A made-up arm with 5 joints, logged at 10 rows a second.
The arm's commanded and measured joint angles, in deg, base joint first. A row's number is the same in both.
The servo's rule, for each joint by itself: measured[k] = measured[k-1] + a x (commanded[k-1-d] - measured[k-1]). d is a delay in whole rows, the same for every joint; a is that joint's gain. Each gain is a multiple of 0.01, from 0.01 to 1. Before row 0 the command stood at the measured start. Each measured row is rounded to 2 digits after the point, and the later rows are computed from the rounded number. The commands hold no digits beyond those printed.
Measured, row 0:
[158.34, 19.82, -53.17, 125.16, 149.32]
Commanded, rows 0 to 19:
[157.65, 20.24, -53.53, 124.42, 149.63]
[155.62, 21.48, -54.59, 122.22, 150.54]
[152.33, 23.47, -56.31, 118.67, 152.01]
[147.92, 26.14, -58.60, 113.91, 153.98]
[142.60, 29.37, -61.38, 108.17, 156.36]
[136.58, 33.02, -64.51, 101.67, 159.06]
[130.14, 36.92, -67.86, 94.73, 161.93]
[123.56, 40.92, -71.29, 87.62, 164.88]
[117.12, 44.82, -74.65, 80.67, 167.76]
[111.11, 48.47, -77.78, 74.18, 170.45]
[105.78, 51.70, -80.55, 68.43, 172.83]
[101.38, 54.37, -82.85, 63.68, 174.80]
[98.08, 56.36, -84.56, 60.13, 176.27]
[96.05, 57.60, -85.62, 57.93, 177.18]
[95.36, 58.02, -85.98, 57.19, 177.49]
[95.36, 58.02, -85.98, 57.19, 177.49]
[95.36, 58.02, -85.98, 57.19, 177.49]
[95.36, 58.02, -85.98, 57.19, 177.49]
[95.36, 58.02, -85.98, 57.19, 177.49]
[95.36, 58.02, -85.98, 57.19, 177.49]
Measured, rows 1 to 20:
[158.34, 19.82, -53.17, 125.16, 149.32]
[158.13, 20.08, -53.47, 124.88, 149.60]
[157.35, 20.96, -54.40, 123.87, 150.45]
[155.79, 22.54, -55.99, 121.89, 151.85]
[153.35, 24.81, -58.16, 118.86, 153.77]
[150.02, 27.68, -60.83, 114.80, 156.10]
[145.85, 31.04, -63.88, 109.81, 158.76]
[140.98, 34.74, -67.18, 104.08, 161.61]
[135.58, 38.63, -70.59, 97.83, 164.55]
[129.86, 42.53, -73.96, 91.31, 167.44]
[124.05, 46.27, -77.13, 84.80, 170.15]
[118.39, 49.69, -79.97, 78.58, 172.56]
[113.12, 52.64, -82.36, 72.92, 174.58]
[108.46, 54.98, -84.19, 68.06, 176.10]
[104.61, 56.63, -85.38, 64.21, 177.07]
[101.74, 57.51, -85.88, 61.54, 177.45]
[99.76, 57.83, -85.96, 59.89, 177.49]
[98.40, 57.95, -85.98, 58.86, 177.49]
[97.46, 57.99, -85.98, 58.23, 177.49]
[96.81, 58.01, -85.98, 57.83, 177.49]
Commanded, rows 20 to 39:
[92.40, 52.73, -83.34, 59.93, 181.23]
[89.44, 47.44, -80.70, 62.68, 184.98]
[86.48, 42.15, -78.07, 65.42, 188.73]
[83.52, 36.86, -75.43, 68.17, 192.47]
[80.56, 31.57, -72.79, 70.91, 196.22]
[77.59, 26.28, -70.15, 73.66, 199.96]
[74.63, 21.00, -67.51, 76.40, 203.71]
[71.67, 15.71, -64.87, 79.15, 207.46]
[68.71, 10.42, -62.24, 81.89, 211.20]
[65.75, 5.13, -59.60, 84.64, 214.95]
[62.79, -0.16, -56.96, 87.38, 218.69]
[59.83, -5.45, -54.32, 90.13, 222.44]
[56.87, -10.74, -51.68, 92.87, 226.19]
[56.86, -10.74, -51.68, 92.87, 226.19]
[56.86, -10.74, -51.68, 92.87, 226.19]
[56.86, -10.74, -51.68, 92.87, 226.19]
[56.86, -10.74, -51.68, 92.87, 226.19]
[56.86, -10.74, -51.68, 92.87, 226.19]
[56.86, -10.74, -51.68, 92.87, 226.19]
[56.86, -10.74, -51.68, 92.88, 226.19]
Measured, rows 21 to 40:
[96.36, 58.02, -85.98, 57.59, 177.49]
[95.13, 54.69, -83.79, 58.48, 180.86]
[93.37, 50.12, -81.23, 60.08, 184.57]
[91.23, 45.10, -78.61, 62.11, 188.31]
[88.84, 39.91, -75.97, 64.41, 192.05]
[86.27, 34.66, -73.33, 66.88, 195.80]
[83.58, 29.38, -70.69, 69.46, 199.54]
[80.81, 24.10, -68.05, 72.10, 203.29]
[77.98, 18.81, -65.41, 74.78, 207.04]
[75.11, 13.52, -62.78, 77.48, 210.78]
[72.21, 8.23, -60.14, 80.20, 214.53]
[69.29, 2.94, -57.50, 82.93, 218.27]
[66.36, -2.35, -54.86, 85.67, 222.02]
[63.42, -7.64, -52.22, 88.41, 225.77]
[61.39, -9.59, -51.77, 90.10, 226.15]
[59.99, -10.31, -51.70, 91.15, 226.19]
[59.02, -10.58, -51.68, 91.80, 226.19]
[58.35, -10.68, -51.68, 92.21, 226.19]
[57.89, -10.72, -51.68, 92.46, 226.19]
[57.57, -10.73, -51.68, 92.62, 226.19]

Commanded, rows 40 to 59:
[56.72, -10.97, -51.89, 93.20, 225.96]
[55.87, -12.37, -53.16, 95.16, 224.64]
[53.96, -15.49, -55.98, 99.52, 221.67]
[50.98, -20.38, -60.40, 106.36, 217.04]
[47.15, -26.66, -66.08, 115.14, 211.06]
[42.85, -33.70, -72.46, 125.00, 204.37]
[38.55, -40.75, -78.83, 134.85, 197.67]
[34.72, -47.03, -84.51, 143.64, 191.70]
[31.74, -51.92, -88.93, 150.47, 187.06]
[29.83, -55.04, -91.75, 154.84, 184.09]
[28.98, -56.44, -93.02, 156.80, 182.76]
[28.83, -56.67, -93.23, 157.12, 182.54]
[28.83, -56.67, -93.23, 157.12, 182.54]
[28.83, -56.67, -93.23, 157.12, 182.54]
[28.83, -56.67, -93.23, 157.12, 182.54]
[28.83, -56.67, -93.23, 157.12, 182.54]
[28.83, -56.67, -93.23, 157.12, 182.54]
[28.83, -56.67, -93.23, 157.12, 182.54]
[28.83, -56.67, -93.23, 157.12, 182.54]
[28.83, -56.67, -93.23, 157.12, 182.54]
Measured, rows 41 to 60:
[57.35, -10.74, -51.68, 92.72, 226.19]
[57.15, -10.88, -51.85, 92.90, 225.98]
[56.75, -11.82, -52.94, 93.76, 224.77]
[55.89, -14.13, -55.46, 95.95, 221.98]
[54.37, -18.07, -59.56, 99.91, 217.53]
[52.13, -23.48, -64.97, 105.70, 211.71]
[49.25, -29.92, -71.19, 113.03, 205.10]
[45.93, -36.74, -77.53, 121.32, 198.41]
[42.45, -43.22, -83.32, 129.80, 192.37]
[39.13, -48.70, -87.98, 137.65, 187.59]
[36.25, -52.69, -91.11, 144.18, 184.44]
[34.00, -55.05, -92.70, 148.98, 182.93]
[32.40, -56.07, -93.14, 152.07, 182.58]
[31.29, -56.45, -93.21, 153.99, 182.54]
[30.53, -56.59, -93.23, 155.18, 182.54]
[30.00, -56.64, -93.23, 155.92, 182.54]
[29.64, -56.66, -93.23, 156.38, 182.54]
[29.39, -56.67, -93.23, 156.66, 182.54]
[29.22, -56.67, -93.23, 156.83, 182.54]
[29.10, -56.67, -93.23, 156.94, 182.54]

